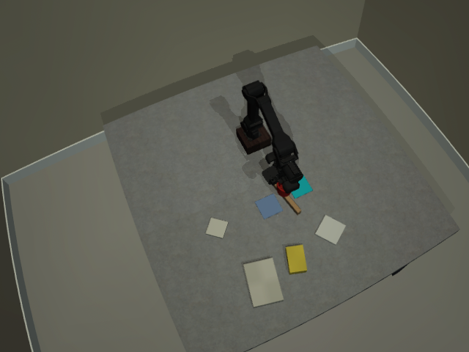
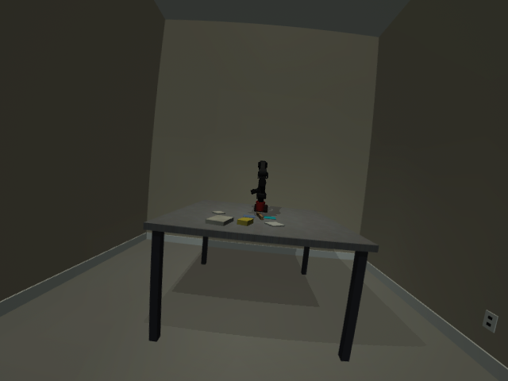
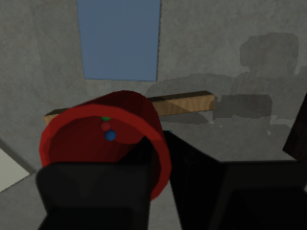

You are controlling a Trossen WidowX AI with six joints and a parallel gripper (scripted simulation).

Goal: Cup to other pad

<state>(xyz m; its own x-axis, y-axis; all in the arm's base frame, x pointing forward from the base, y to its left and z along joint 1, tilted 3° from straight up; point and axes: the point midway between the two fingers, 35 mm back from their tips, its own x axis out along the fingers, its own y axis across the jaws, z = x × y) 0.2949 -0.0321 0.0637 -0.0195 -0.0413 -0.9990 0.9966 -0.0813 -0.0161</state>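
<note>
The blue marble lies 4 cm ahead of my gripper tip, 2 cm below it and 1 cm to the left of it. Round my gripper tip: blue-grey pad: 10 cm below, 8 cm to the right, 4 cm ahead; red cup: 3 cm ahead; wooden bar: 9 cm below, 3 cm ahead.
</note>
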